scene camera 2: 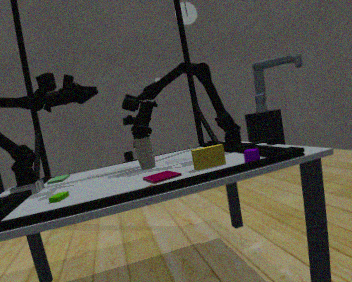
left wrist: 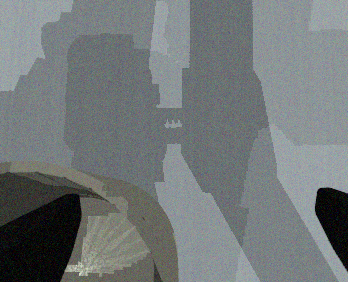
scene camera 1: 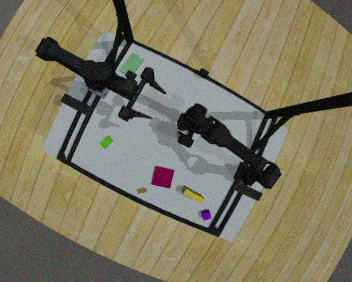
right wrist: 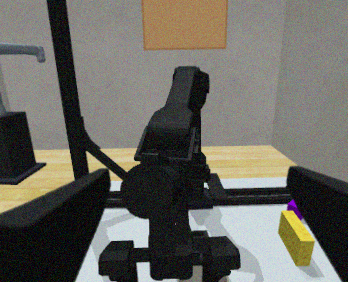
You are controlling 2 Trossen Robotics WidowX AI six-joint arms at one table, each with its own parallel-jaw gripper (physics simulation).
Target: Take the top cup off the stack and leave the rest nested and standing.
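Frame: origin at the left arm's base, x ahead, y left, z up, level; centimetres.
Seen in the pictures: left gripper, fingertip midpoint: (scene camera 2: 136, 148) (left wrist: 198, 202); right gripper, fingertip midpoint: (scene camera 2: 97, 89) (scene camera 1: 159, 106) (right wrist: 198, 175); left arm's base, origin of the base link: (scene camera 2: 234, 145) (scene camera 1: 245, 174) (right wrist: 194, 195); right arm's base, origin of the base link: (scene camera 2: 26, 183) (scene camera 1: 99, 84).
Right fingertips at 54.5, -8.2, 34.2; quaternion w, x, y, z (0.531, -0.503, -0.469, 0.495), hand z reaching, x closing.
Note:
Offsets run from my right fingertips to a thing's top centre, as dx, dy, dz. "spot": to the spot under its first point. Level surfaces: height alone.
The stack of beige cups {-14.4, +3.1, -30.8} (scene camera 2: 147, 159) stands upright on the white table {dz -36.3} (scene camera 2: 105, 182) (scene camera 1: 133, 156). In scene camera 1 the left arm hides most of it. My left gripper (scene camera 2: 142, 137) (scene camera 1: 184, 135) is open and points straight down, its fingers on either side of the top of the stack. In the left wrist view the top cup's rim {spot: -11.6, +0.4, -25.2} (left wrist: 145, 212) and its hollow inside fill the lower left, with one dark finger beside it. My right gripper (scene camera 1: 158, 104) (scene camera 2: 92, 90) is open and empty, held high at the left, well away from the cups.
On the table lie a magenta flat square {spot: -13.9, +27.2, -35.5} (scene camera 1: 162, 177) (scene camera 2: 162, 176), a yellow block {-31.4, +28.8, -29.3} (scene camera 1: 193, 194) (scene camera 2: 208, 156) (right wrist: 296, 241), a purple cube {-43.6, +36.9, -32.3} (scene camera 1: 205, 214) (scene camera 2: 251, 155), a bright green block {+19.5, +22.6, -34.8} (scene camera 1: 106, 141) (scene camera 2: 58, 196), a pale green card {+25.1, -19.3, -35.3} (scene camera 1: 131, 63) (scene camera 2: 58, 178) and a small brown block {-7.2, +38.1, -35.5} (scene camera 1: 142, 190).

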